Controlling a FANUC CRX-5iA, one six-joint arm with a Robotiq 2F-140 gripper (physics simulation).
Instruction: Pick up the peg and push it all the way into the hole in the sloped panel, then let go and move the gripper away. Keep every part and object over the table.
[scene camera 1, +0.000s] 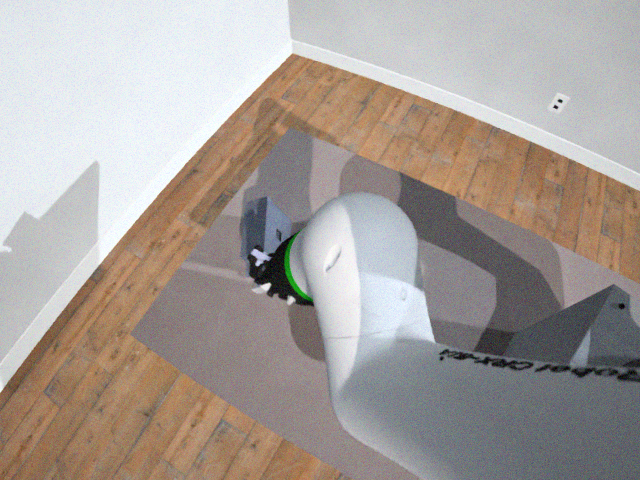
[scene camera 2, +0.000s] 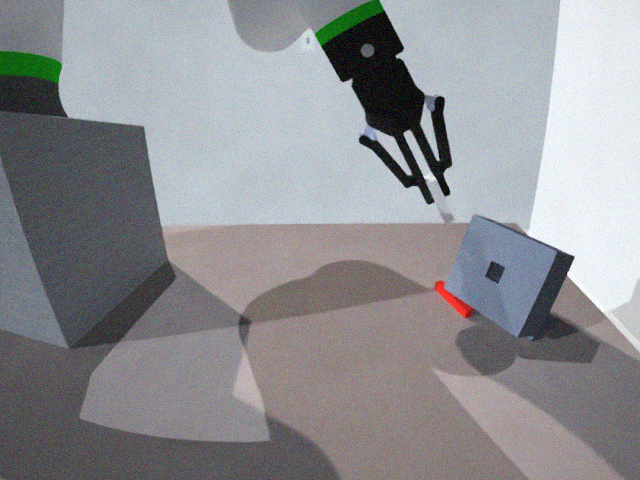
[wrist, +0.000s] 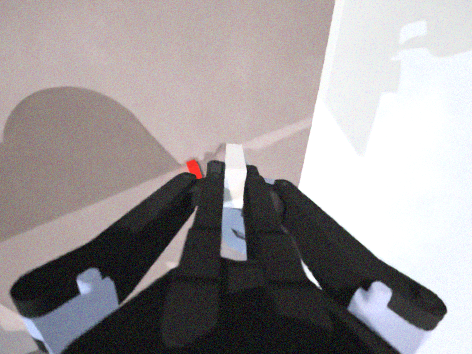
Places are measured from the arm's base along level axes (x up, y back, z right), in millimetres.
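Pixels of known places: gripper, between the fingertips: (scene camera 1: 258, 285) (scene camera 2: 447, 218) (wrist: 232, 158); arm's base, origin of its link: (scene camera 2: 16, 125).
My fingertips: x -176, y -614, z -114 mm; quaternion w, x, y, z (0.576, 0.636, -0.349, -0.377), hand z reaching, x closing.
For each thing: its middle in the pictures, then the offset to it from my fingertips. "*": a spot on its surface instead. Level surfaces: height alone.
- red peg, middle of its body: (scene camera 2: 453, 298) (wrist: 199, 185) dx -93, dy -9, dz +71 mm
- table, height of its surface: dx -99 mm
- grey-blue sloped panel, middle of its body: (scene camera 2: 507, 275) (wrist: 250, 216) (scene camera 1: 265, 238) dx -36, dy -70, dz +99 mm
- panel's square hole, a spot on its surface: (scene camera 2: 494, 271) * dx -28, dy -49, dz +105 mm
The red peg (scene camera 2: 453, 299) (wrist: 194, 168) lies flat on the table (scene camera 2: 342, 381) (scene camera 1: 199, 333), right at the foot of the grey-blue sloped panel (scene camera 2: 509, 286) (scene camera 1: 263, 224). The panel's square hole (scene camera 2: 494, 271) is empty. My gripper (scene camera 2: 444, 211) (wrist: 232, 158) (scene camera 1: 253, 269) is shut with its white pads pressed together and nothing between them. It hangs tilted just above the panel's upper left edge, clear of the peg. In the wrist view a strip of the panel (wrist: 232, 221) shows between the finger links. In scene camera 1 the gripper hides the peg.
A tall dark grey block (scene camera 2: 113, 214) stands at the table's left side. The white arm (scene camera 1: 366, 295) reaches over the table's middle. A white wall (wrist: 368, 140) lies close beyond the panel. Wooden floor (scene camera 1: 413, 119) surrounds the table.
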